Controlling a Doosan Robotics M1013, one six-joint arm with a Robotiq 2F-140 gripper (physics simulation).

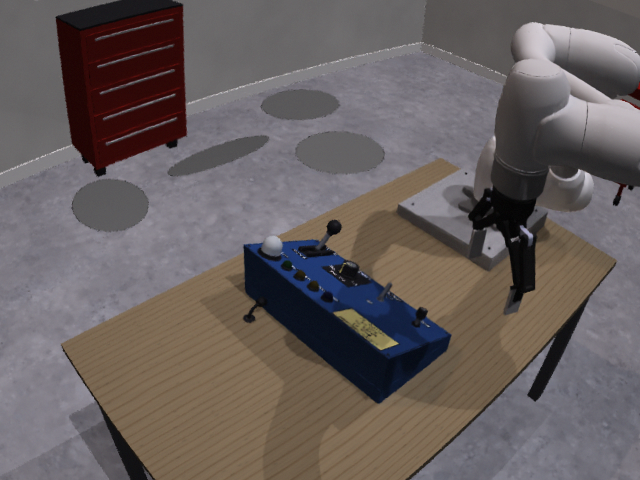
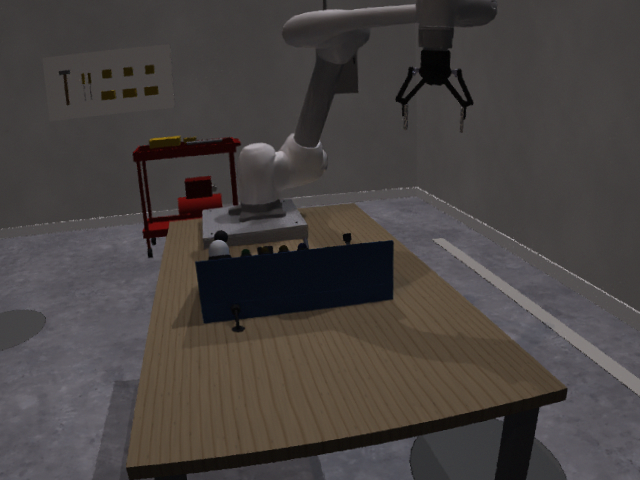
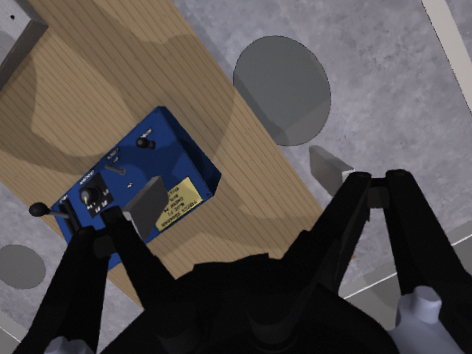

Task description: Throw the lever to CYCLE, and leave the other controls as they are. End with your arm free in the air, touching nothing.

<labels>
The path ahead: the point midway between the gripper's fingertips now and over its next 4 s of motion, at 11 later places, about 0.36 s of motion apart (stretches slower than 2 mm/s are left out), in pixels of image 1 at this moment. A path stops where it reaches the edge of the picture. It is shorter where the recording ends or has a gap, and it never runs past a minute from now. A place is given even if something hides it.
The gripper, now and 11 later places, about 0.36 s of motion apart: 491,283; 424,214; 414,199; 416,229; 415,230; 384,188; 376,176; 397,188; 391,192; 348,194; 346,215; 344,222
</labels>
